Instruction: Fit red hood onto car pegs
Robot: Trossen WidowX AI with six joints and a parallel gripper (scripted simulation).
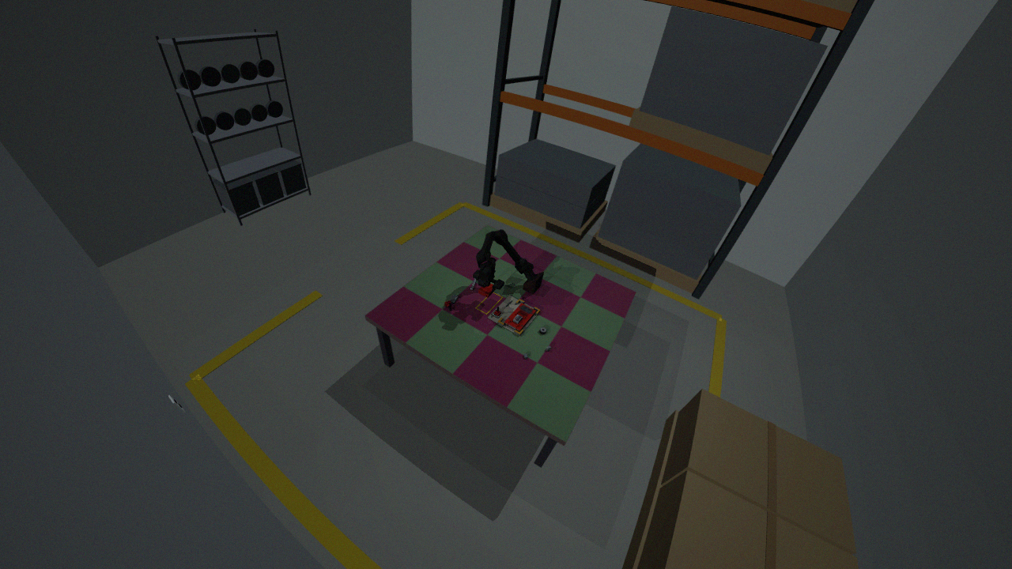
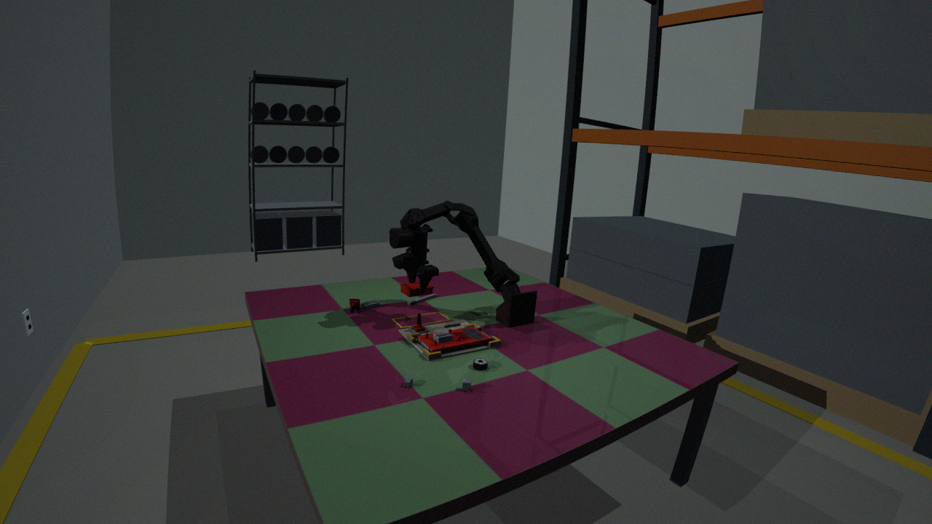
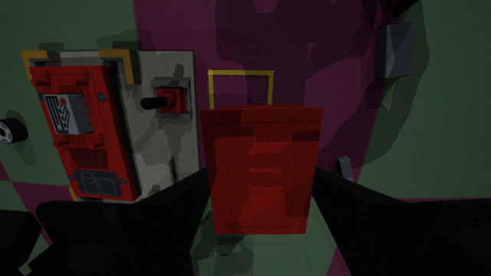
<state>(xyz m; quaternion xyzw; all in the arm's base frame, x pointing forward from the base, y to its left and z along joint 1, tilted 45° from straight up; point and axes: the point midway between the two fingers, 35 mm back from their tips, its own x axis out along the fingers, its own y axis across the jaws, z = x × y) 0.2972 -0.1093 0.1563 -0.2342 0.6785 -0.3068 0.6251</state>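
My gripper tip is now 240 mm to the right of the grey engine block, 80 mm above it and 60 mm short of it. Round my gripper tip: red hood 10 mm above; grey bar 150 mm to the right, 120 mm behind, 100 mm below; jig 210 mm to the left, 90 mm below, 10 mm ahead.
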